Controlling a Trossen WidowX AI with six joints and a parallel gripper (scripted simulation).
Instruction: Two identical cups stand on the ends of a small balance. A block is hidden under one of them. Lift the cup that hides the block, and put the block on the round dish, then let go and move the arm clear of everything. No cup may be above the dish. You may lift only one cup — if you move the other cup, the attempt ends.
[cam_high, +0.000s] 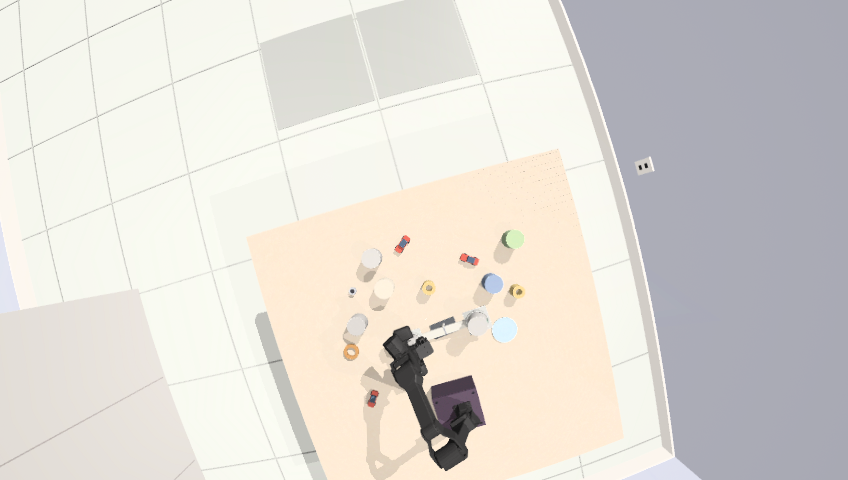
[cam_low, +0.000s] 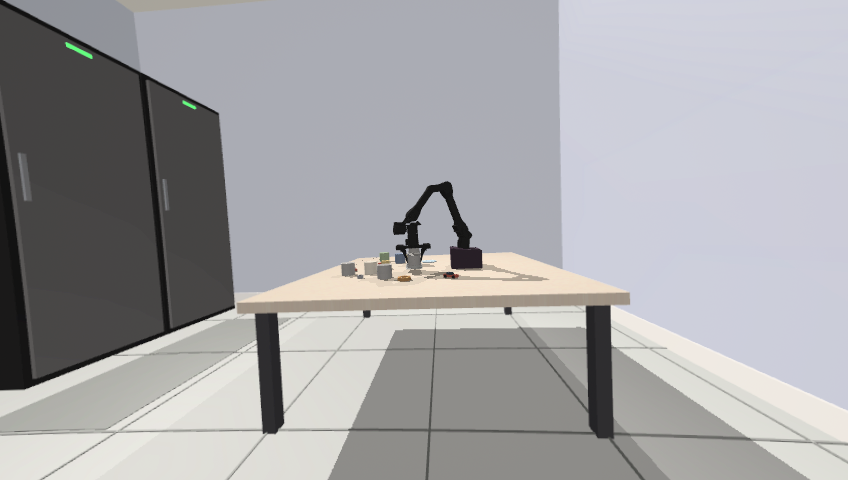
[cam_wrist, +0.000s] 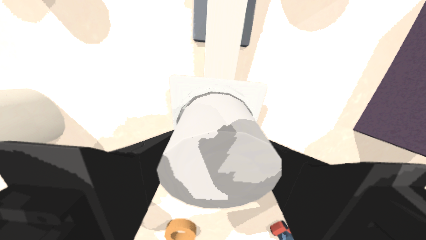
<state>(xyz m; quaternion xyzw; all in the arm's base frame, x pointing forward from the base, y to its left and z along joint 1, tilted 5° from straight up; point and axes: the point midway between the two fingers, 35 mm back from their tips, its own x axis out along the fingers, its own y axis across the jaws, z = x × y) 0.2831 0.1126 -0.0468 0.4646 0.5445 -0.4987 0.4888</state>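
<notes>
Right now my gripper tip is 14 cm to the left of the balance beam, 1 cm short of it and 1 cm above it. From my gripper tip the other things lie so: mint-green block: right at my gripper tip; then pale blue round dish: 36 cm to the right, 7 cm behind, 4 cm below; then grey cup: 27 cm to the right, 6 cm above, 2 cm ahead.
</notes>
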